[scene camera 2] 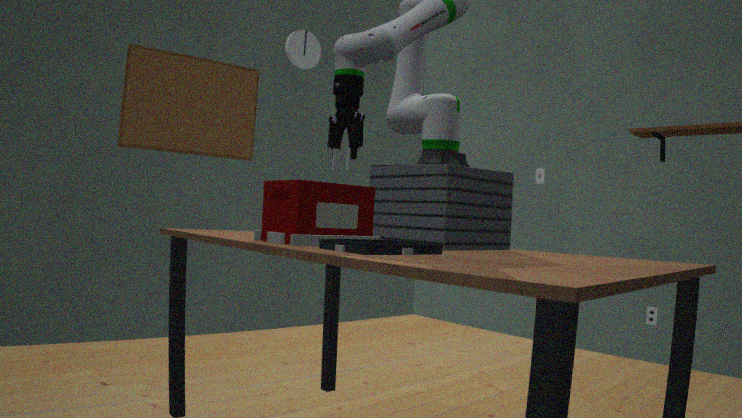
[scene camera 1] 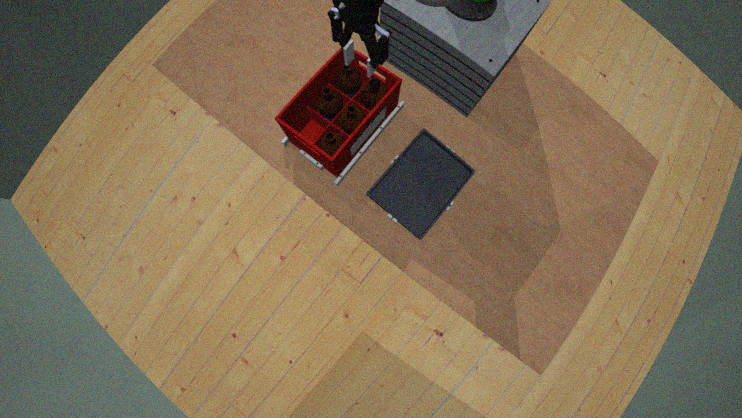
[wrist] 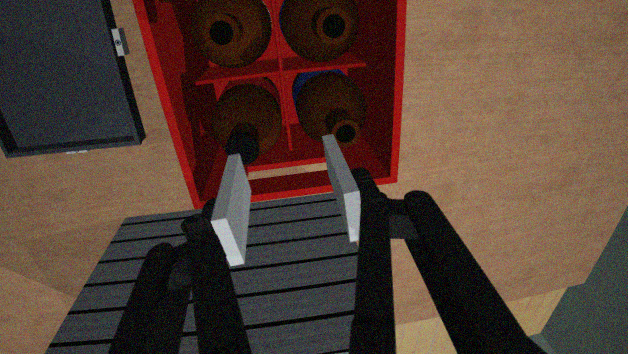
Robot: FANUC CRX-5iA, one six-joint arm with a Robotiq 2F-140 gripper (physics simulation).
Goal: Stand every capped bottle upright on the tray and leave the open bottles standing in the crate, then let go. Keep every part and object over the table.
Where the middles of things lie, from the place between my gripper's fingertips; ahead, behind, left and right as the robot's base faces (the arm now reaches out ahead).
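Gripper, mine: 120 mm short of the dark grey tray (scene camera 2: 358, 246), 260 mm to the right of it, 210 mm above it.
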